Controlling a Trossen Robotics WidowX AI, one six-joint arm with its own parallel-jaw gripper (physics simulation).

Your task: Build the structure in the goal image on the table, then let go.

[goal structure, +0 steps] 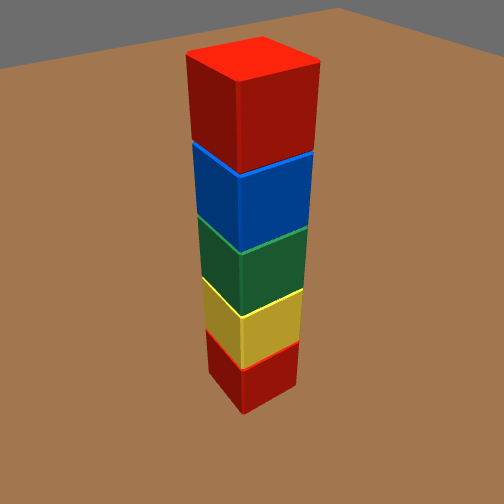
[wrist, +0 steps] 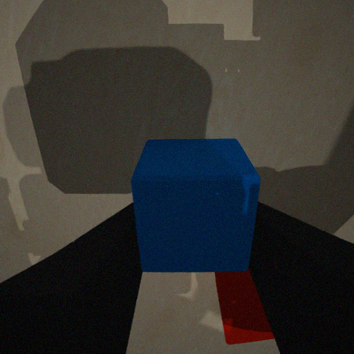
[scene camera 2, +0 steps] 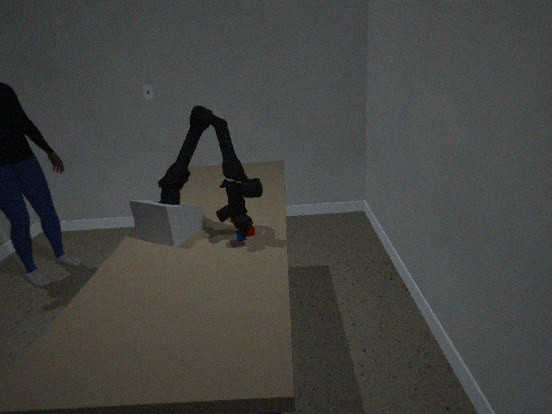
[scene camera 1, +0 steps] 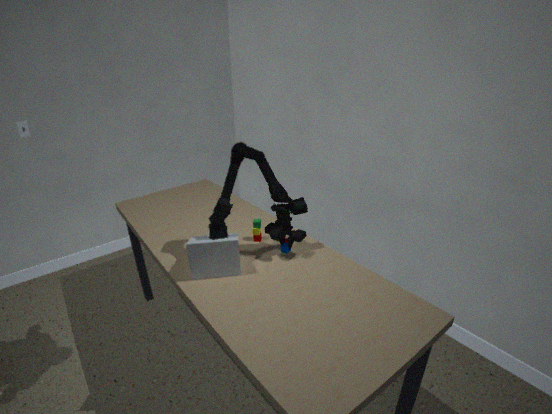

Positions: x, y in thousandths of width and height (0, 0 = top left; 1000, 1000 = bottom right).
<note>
I see my gripper (scene camera 2: 441, 569), a blue cube (wrist: 549, 564) and a red cube (wrist: 685, 888).
My gripper shows as well in the wrist view (wrist: 541, 597).
</note>
